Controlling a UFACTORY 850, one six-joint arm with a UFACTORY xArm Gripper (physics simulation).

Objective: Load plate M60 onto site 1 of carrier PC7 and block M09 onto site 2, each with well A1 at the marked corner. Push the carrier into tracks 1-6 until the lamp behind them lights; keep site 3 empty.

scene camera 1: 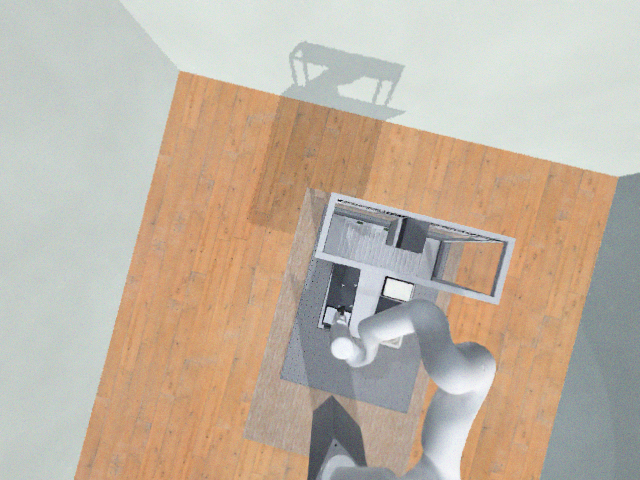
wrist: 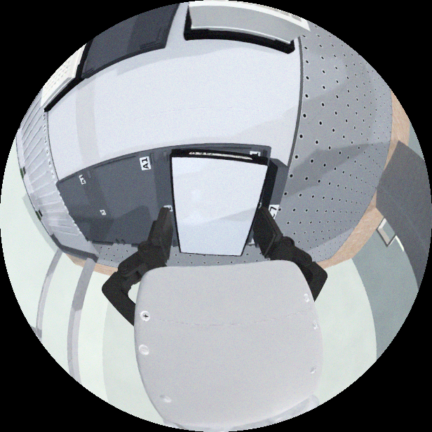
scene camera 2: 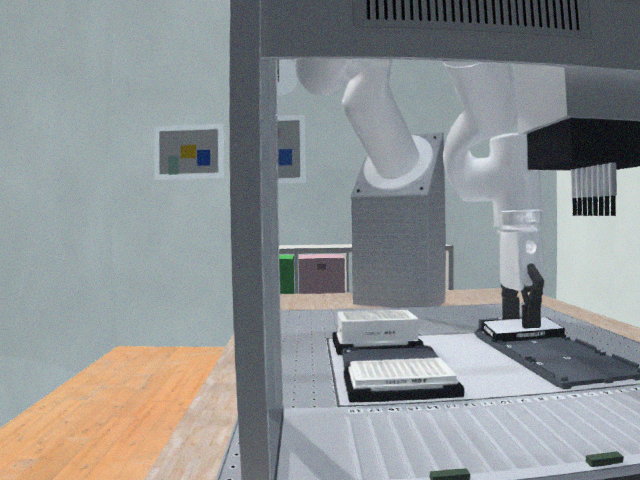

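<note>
A flat plate with a white top and dark sides (scene camera 1: 330,313) (scene camera 2: 550,328) (wrist: 215,192) lies on the end site of the dark carrier (scene camera 1: 342,281) (scene camera 2: 584,361) (wrist: 120,187), farthest from the tracks. It looks level; its label is not readable. The rest of the carrier is bare, with an A1 mark beside the plate in the wrist view. My gripper (scene camera 1: 341,313) (scene camera 2: 521,317) (wrist: 214,217) is open, with its fingers at opposite sides of the plate. A tall white block (scene camera 2: 377,328) (wrist: 245,20) and a lower white block (scene camera 1: 397,288) (scene camera 2: 400,372) (wrist: 64,77) sit on another dark carrier; their labels are unclear.
The ribbed track deck (scene camera 2: 465,439) (wrist: 37,155) lies beyond the carriers, under the machine's frame (scene camera 1: 413,276) (scene camera 2: 248,232). A pipetting head (scene camera 2: 594,149) with a row of tips hangs over the right side in scene camera 2. A light mat (scene camera 2: 465,361) (wrist: 175,100) lies between the carriers.
</note>
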